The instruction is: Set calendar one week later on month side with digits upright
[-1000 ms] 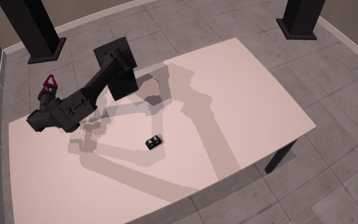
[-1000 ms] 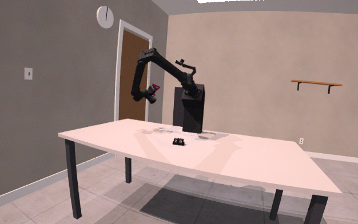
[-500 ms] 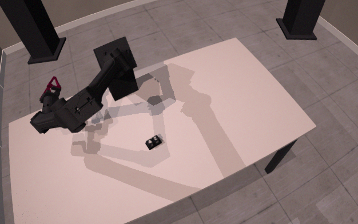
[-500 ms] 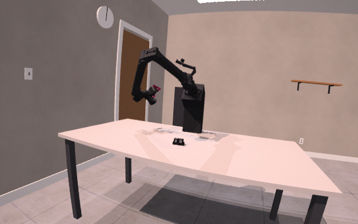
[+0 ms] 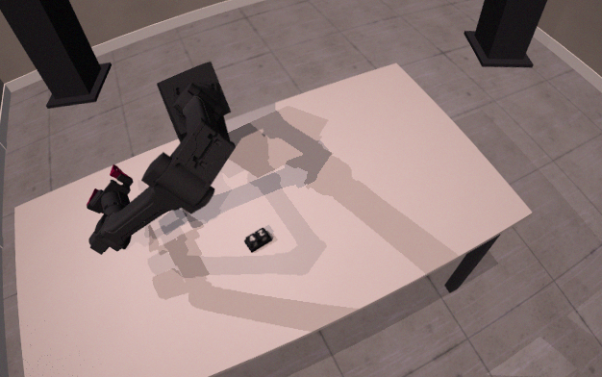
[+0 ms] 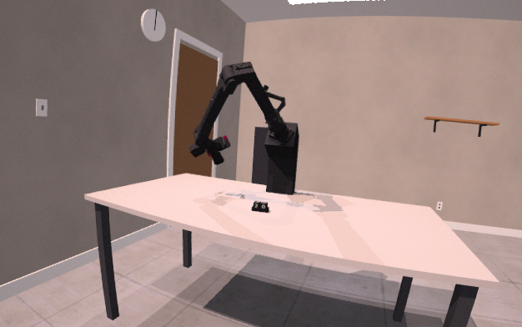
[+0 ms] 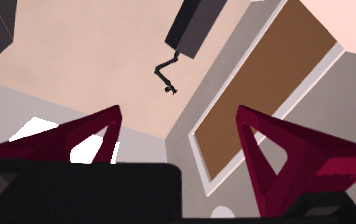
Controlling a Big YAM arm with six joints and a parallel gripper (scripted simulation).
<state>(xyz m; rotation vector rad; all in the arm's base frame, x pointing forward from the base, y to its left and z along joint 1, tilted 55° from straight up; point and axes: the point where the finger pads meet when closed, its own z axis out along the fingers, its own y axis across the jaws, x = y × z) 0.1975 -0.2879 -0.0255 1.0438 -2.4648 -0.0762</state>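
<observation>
My gripper is now 100 mm short of the black calendar block, 400 mm to the right of it and 230 mm above it. Round my hand: black tray: 90 mm ahead, 420 mm to the left, 240 mm below.
</observation>
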